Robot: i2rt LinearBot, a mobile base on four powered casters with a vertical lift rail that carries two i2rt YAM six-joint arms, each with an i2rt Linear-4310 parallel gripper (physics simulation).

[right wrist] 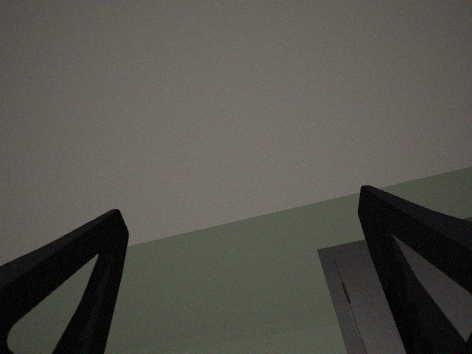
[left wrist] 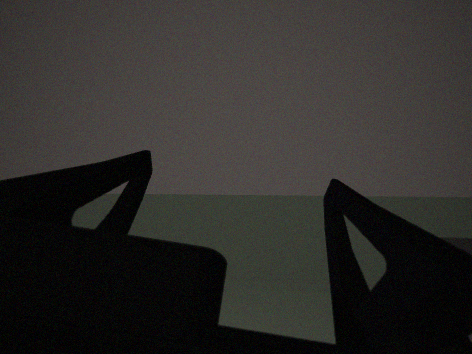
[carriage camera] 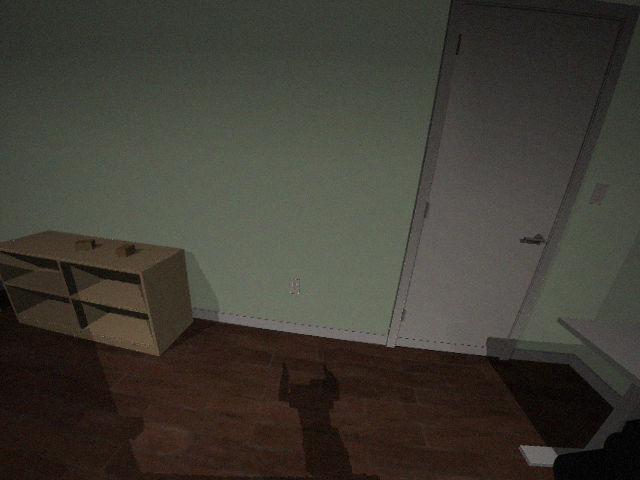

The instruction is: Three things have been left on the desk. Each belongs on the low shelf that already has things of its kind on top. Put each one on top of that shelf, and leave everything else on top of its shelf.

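Frame: origin at the left arm's base, x up, y back, z right, level; millimetres.
Where they show: left gripper, fingertip midpoint: (left wrist: 239, 174); right gripper, fingertip midpoint: (right wrist: 238, 210).
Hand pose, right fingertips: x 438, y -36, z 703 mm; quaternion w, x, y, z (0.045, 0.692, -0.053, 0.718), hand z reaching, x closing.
Observation:
After its pixels a point has its place.
A low tan shelf (carriage camera: 173, 299) @[x -545, y -1303, z -505 mm] stands against the green wall at the left of the carriage view, with two small brown blocks on top: one block (carriage camera: 85, 244) @[x -203, y -1360, z -1073 mm] farther left, the other block (carriage camera: 125, 250) @[x -198, y -1289, z -752 mm] nearer the middle of its top. Part of a pale grey surface (carriage camera: 612, 335) @[x -131, y -541, z 1578 mm], perhaps the desk, shows at the right edge; no objects show on it. My left gripper (left wrist: 239, 174) @[x 441, y -42, z 4 mm] is open with nothing between its fingers, pointing at the ceiling and upper wall. My right gripper (right wrist: 238, 210) @[x 439, y -36, z 703 mm] is also open and empty, pointing at the ceiling and wall. Neither gripper is near the shelf.
A grey door (carriage camera: 506, 170) @[x 440, y -1200, z 1450 mm] (right wrist: 380, 300) @[x 961, y -1244, z 1181 mm] is in the wall right of the shelf. A small white piece (carriage camera: 538, 455) lies low at the right, beside a black part of the robot's arm (carriage camera: 602, 459) @[x 143, y -31, z 688 mm]. A robot shadow falls on the dark wood floor (carriage camera: 217, 403) @[x -851, y -808, z -67 mm].

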